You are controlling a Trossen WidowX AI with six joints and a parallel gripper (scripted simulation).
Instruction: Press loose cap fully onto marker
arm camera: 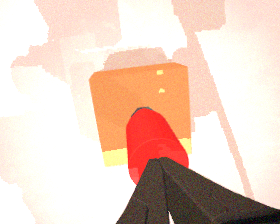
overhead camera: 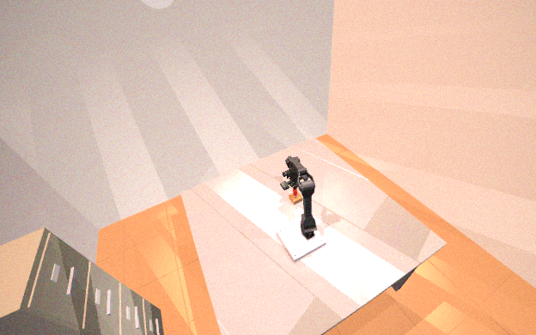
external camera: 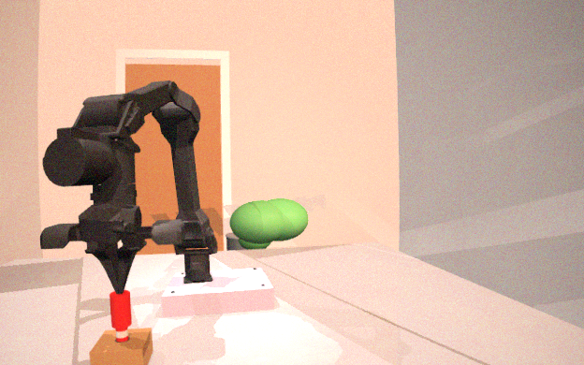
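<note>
Right now the red marker cap is 2 cm below my gripper tip.
</note>
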